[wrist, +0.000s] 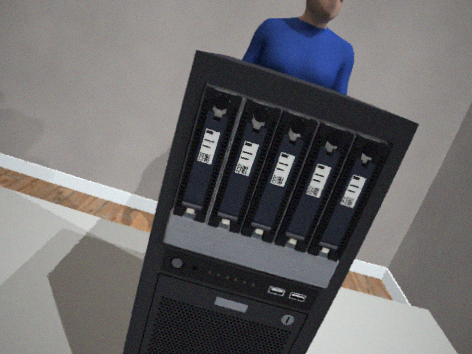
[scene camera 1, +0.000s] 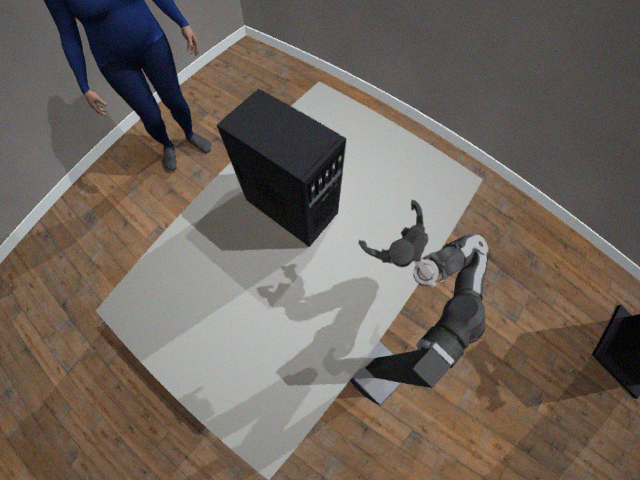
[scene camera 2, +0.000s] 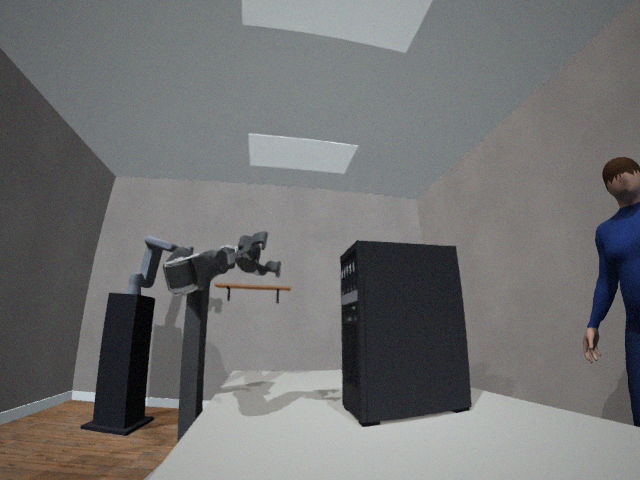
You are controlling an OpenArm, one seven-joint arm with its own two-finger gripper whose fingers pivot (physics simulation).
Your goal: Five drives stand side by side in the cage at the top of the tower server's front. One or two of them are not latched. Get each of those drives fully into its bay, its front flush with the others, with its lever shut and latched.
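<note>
The tower server [scene camera 1: 281, 134] [scene camera 2: 413, 330] [wrist: 300, 98] stands upright on the white table. Five dark blue drives with white labels stand side by side in its top cage, the leftmost drive [wrist: 196, 182], the second [wrist: 234, 194], the third [wrist: 269, 204], the fourth [wrist: 304, 215] and the rightmost [wrist: 339, 225]. Their fronts look level with one another, and each lever lies flat with its lower end at its pale latch. No lever visibly sticks out; small gaps cannot be told at this distance. My gripper [scene camera 1: 388, 222] [scene camera 2: 272, 252] is wide open and empty, well back from the tower's front. Its fingers do not show in the wrist view.
The white table [scene camera 1: 248, 320] [scene camera 2: 289, 439] carries the tower. A person in blue [scene camera 1: 131, 46] [scene camera 2: 615, 258] [wrist: 305, 52] stands behind the tower. A second arm stands on a black pedestal [scene camera 2: 123, 356] behind mine. A wooden shelf [scene camera 2: 253, 286] is on the far wall.
</note>
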